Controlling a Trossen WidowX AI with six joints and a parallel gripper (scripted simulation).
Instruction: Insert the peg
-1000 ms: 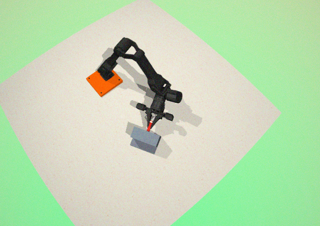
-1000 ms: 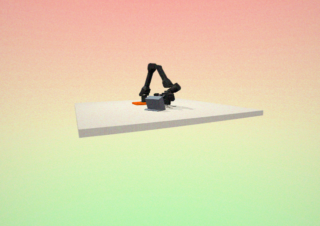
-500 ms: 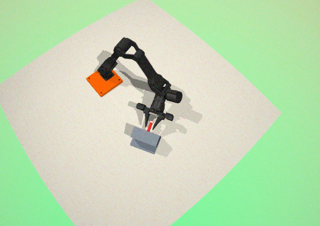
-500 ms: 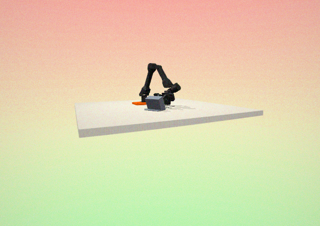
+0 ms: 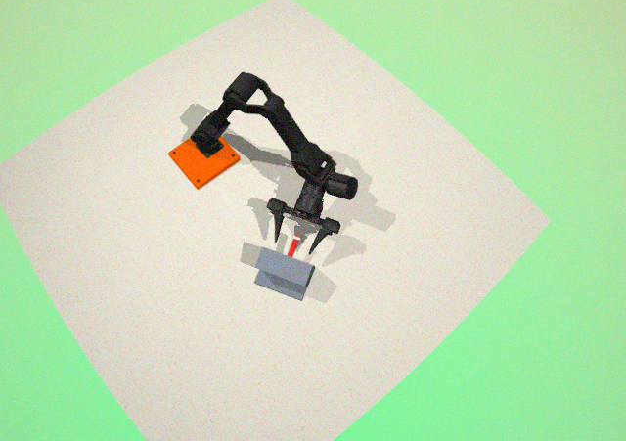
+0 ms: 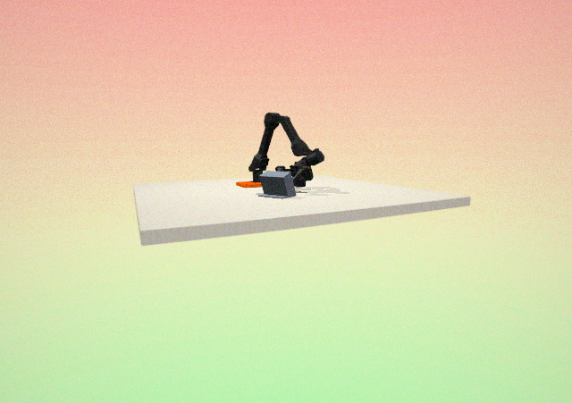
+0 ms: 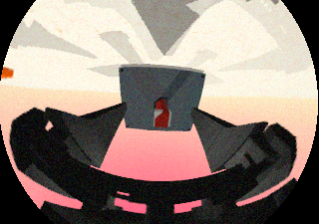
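Now: the red peg 1 cm to the left of my gripper tip. The rest, counted from my gripper tip: grey sloped panel: 2 cm ahead, 4 cm to the right, 1 cm below.
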